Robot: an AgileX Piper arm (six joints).
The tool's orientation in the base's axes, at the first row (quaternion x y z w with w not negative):
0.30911, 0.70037, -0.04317, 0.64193
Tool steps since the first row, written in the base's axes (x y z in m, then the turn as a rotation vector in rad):
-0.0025, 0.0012, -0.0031, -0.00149, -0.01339, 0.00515
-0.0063, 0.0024, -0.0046, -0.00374, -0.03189, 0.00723
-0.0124, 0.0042, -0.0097, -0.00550, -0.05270, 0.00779
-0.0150, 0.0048, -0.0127, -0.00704, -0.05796, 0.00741
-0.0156, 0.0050, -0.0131, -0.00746, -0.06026, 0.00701
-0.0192, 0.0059, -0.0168, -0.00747, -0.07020, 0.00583
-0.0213, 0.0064, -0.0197, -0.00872, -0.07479, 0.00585
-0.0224, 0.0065, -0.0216, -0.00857, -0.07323, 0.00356
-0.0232, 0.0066, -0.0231, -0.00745, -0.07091, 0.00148
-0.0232, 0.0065, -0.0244, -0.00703, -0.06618, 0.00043
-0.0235, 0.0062, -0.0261, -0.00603, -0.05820, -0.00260
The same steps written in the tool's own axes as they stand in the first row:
0.0033, -0.0013, -0.0022, -0.00985, -0.00978, 0.00394
0.0051, -0.0027, -0.0058, -0.01879, -0.02507, 0.01008
0.0104, -0.0059, -0.0111, -0.02719, -0.04250, 0.01796
0.0133, -0.0077, -0.0131, -0.02885, -0.04761, 0.01909
0.0138, -0.0080, -0.0136, -0.02936, -0.04981, 0.01984
0.0175, -0.0103, -0.0166, -0.03202, -0.05821, 0.02458
0.0203, -0.0119, -0.0181, -0.03379, -0.06251, 0.02559
0.0221, -0.0130, -0.0188, -0.03108, -0.06195, 0.02540
0.0235, -0.0138, -0.0193, -0.02826, -0.06024, 0.02567
0.0247, -0.0143, -0.0190, -0.02549, -0.05658, 0.02406
0.0261, -0.0153, -0.0188, -0.01966, -0.05068, 0.02180

